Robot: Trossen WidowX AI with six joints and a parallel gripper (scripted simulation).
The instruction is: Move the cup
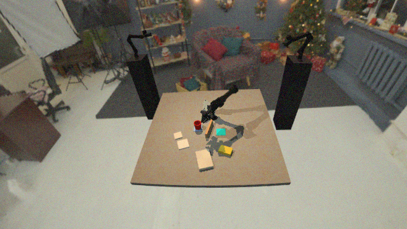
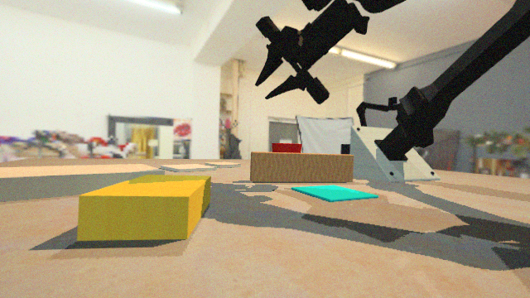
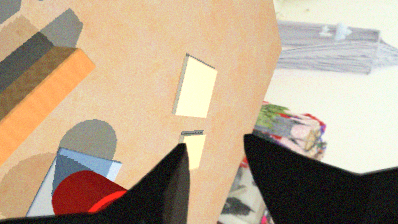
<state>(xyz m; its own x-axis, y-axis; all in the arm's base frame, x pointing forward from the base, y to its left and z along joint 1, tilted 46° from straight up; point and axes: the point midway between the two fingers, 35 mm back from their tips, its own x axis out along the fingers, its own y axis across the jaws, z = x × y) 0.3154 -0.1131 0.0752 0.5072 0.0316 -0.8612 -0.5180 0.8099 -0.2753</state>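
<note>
Right now my gripper tip is 140 mm above the red cup, 100 mm past it and 70 mm to the left of it. From my gripper tip the other things lie so: tan wooden block: 160 mm below, 70 mm behind, 50 mm to the left; pale blue pad: 180 mm below, 100 mm behind, 70 mm to the right; cyan pad: 180 mm below, 170 mm to the left, 50 mm behind.
</note>
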